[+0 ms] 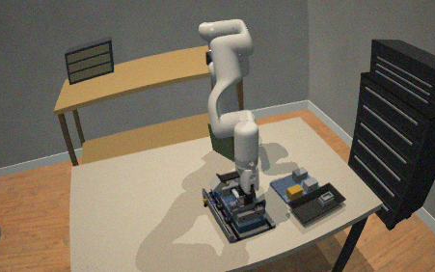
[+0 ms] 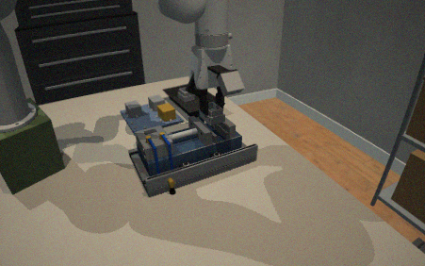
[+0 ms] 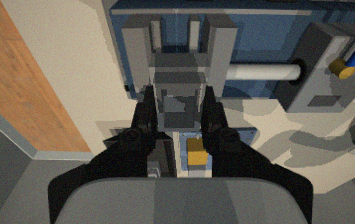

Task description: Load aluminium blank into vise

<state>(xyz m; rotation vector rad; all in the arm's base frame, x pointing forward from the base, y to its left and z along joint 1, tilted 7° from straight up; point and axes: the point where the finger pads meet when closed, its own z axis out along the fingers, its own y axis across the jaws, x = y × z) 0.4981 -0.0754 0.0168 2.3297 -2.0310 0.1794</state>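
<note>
Now: hand 240 mm to the right of the brass blank, 120 mm above it and 80 mm past it.
</note>
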